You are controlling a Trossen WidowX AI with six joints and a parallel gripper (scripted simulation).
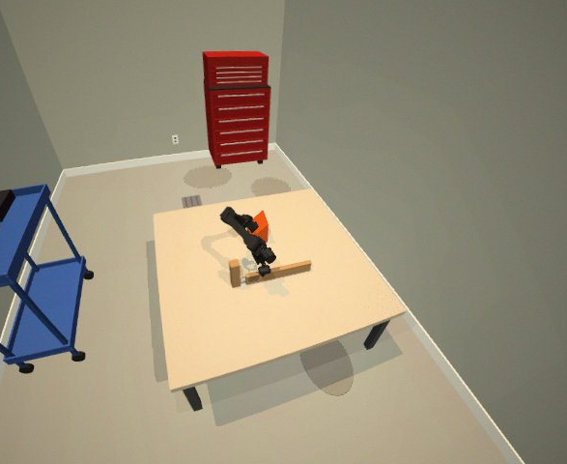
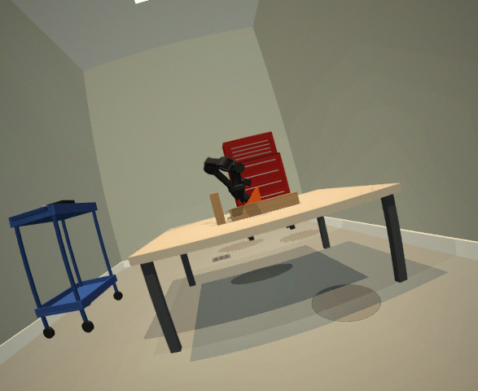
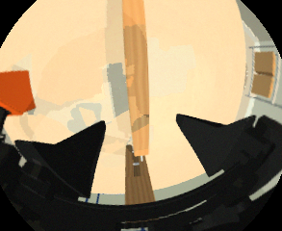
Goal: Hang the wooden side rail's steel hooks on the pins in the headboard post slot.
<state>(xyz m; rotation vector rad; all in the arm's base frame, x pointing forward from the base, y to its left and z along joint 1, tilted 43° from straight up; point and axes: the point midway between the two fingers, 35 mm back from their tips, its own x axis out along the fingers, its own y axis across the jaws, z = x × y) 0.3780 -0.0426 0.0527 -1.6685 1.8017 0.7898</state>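
My gripper tip is 14 cm to the left of the upright headboard post, 1 cm past it and 1 cm above it.
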